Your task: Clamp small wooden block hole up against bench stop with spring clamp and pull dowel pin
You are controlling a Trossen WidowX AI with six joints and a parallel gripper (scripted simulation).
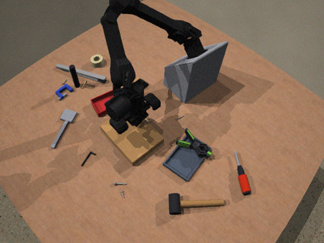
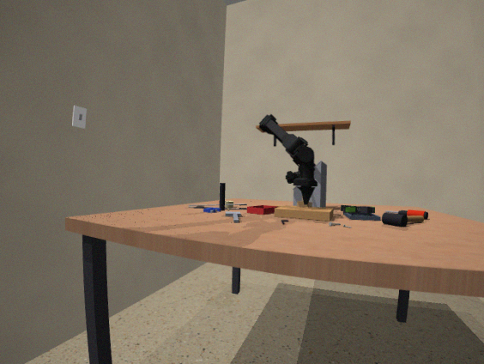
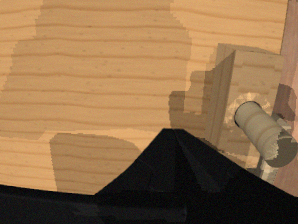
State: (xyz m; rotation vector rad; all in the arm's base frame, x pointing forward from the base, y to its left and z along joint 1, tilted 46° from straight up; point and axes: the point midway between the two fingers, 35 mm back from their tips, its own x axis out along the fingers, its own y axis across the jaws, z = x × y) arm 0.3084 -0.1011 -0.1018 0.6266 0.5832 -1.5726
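Right now the dowel pin is 30 mm behind my hand, 20 mm below it and 10 mm to the right of it. From my hand the other things lie so: small wooden block 40 mm below, 30 mm behind, 10 mm to the right; wooden board 60 mm below, 30 mm ahead; bench stop 40 mm below, 40 mm behind, 10 mm to the left.
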